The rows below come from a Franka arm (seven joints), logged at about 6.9 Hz.
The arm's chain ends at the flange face. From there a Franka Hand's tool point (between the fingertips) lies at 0.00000 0.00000 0.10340 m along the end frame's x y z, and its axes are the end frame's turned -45 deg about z.
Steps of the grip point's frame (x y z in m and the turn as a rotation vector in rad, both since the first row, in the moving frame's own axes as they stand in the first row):
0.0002 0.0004 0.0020 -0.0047 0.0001 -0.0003
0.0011 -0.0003 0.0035 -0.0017 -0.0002 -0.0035
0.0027 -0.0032 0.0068 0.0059 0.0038 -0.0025
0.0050 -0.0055 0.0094 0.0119 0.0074 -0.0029
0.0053 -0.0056 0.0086 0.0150 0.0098 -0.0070
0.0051 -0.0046 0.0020 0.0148 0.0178 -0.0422
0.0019 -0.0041 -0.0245 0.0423 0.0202 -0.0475
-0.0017 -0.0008 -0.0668 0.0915 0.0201 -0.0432
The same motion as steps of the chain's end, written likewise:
0.0001 -0.0002 0.0020 -0.0033 0.0034 -0.0003
0.0005 -0.0011 0.0035 -0.0013 0.0011 -0.0035
-0.0002 -0.0035 0.0068 0.0069 -0.0015 -0.0025
0.0000 -0.0060 0.0094 0.0136 -0.0032 -0.0029
0.0002 -0.0059 0.0086 0.0175 -0.0037 -0.0070
0.0002 -0.0045 0.0020 0.0231 0.0021 -0.0422
0.0002 0.0003 -0.0244 0.0442 -0.0156 -0.0475
0.0036 0.0087 -0.0663 0.0789 -0.0505 -0.0432

